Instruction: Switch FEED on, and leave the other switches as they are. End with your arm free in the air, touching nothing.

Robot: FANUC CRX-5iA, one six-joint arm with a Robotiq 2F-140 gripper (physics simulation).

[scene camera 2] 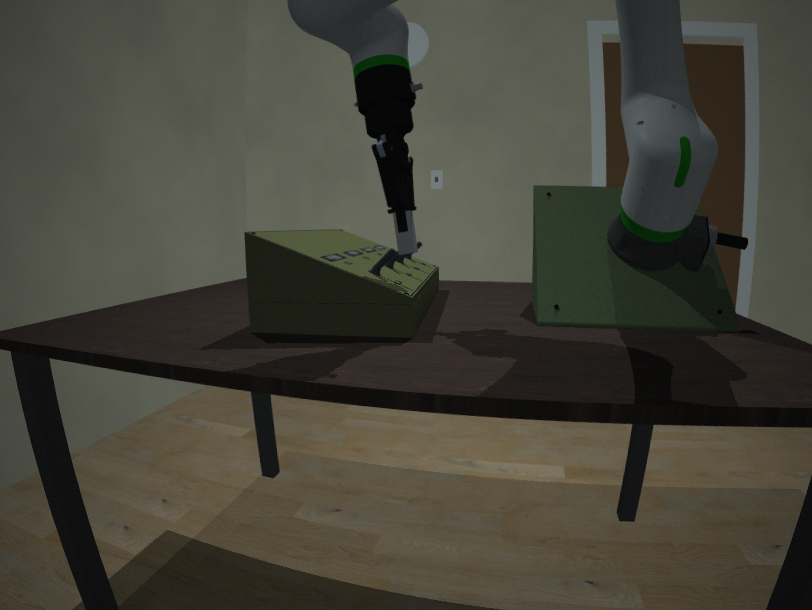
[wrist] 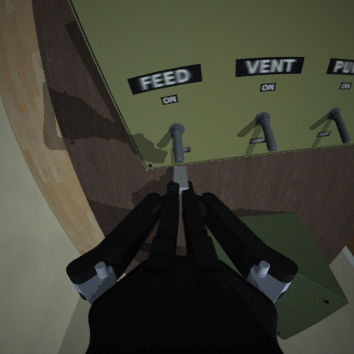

Labels:
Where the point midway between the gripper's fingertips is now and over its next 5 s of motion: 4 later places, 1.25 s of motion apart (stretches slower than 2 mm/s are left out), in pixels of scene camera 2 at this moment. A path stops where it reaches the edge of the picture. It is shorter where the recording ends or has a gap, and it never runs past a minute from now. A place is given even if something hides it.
My gripper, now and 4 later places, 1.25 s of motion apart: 408, 253; 417, 258; 409, 254; 396, 256; 395, 252

